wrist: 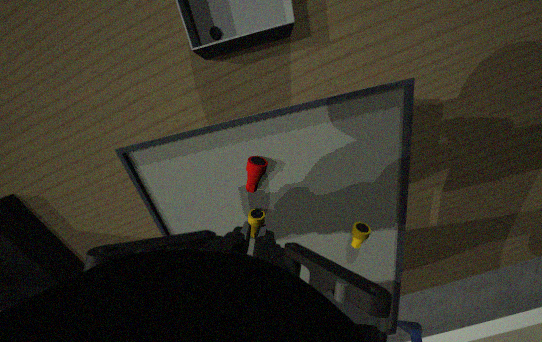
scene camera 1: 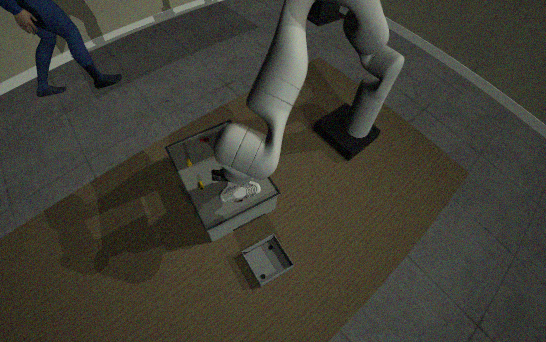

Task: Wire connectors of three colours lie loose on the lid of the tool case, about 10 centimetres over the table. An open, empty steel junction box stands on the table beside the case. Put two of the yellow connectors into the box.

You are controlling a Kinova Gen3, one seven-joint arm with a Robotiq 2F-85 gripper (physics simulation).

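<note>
Steel junction box (scene camera 1: 267,259). Tool case (scene camera 1: 218,219), visible in the wrist view (wrist: 332,162) too. My gripper (wrist: 254,234).
</note>
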